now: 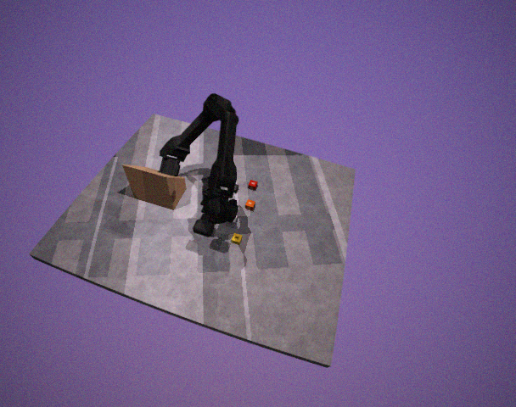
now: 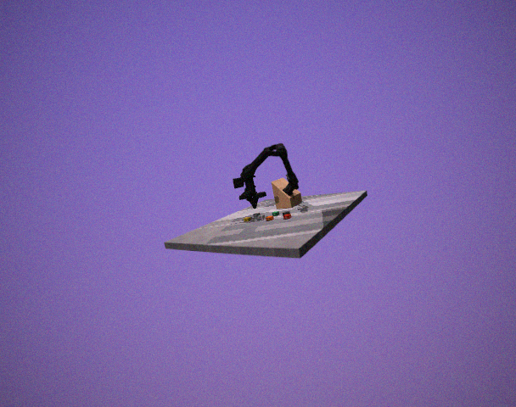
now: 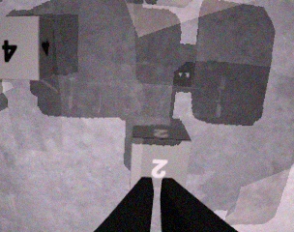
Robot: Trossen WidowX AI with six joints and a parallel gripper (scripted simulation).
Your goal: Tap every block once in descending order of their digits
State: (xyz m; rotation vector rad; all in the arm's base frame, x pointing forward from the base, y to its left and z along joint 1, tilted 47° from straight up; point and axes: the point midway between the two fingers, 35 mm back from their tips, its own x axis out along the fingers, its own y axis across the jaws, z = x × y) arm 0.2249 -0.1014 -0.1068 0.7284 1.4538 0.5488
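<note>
Now: the grey block 40 mm below my gripper tip and 10 mm behind it. From my gripper tip the other things lie so: white block 70 mm to the left, 60 mm ahead, 40 mm below; then yellow block 100 mm ahead, 40 mm below, 10 mm to the right; then green block 140 mm to the left, 40 mm below.
</note>
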